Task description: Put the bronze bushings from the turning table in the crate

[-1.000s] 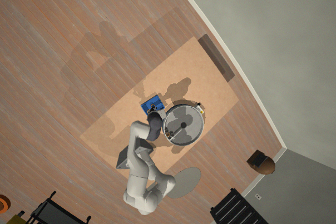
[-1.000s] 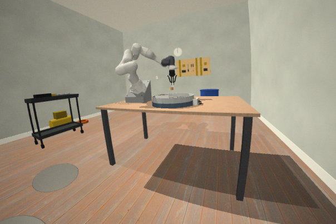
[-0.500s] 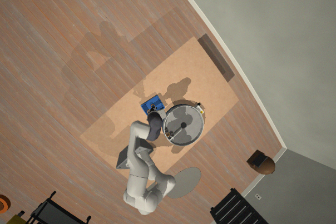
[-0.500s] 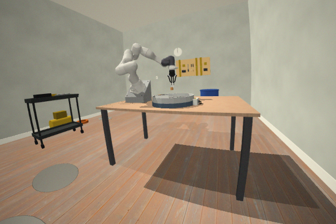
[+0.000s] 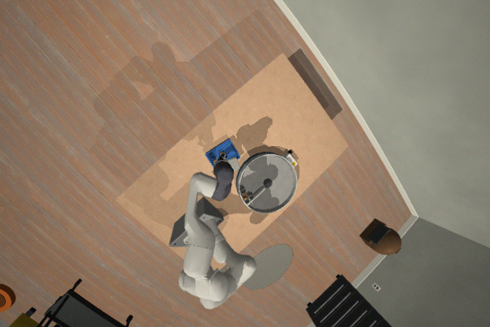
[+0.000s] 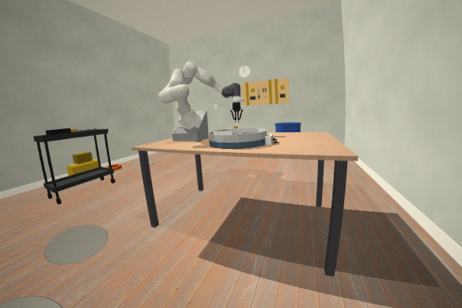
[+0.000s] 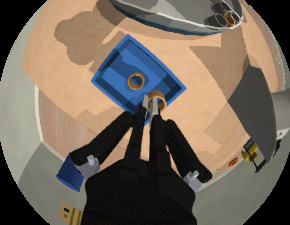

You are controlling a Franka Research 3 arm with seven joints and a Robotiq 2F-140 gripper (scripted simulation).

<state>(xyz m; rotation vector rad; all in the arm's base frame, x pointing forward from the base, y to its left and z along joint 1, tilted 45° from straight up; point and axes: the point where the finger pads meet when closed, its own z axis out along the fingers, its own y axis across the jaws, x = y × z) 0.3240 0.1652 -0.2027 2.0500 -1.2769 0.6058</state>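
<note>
Right now the blue crate is 40 mm ahead of my hand, 10 mm to the right of it and 100 mm below it. Also, from my hand: grey turning table: 160 mm ahead, 360 mm to the right, 70 mm below.
</note>
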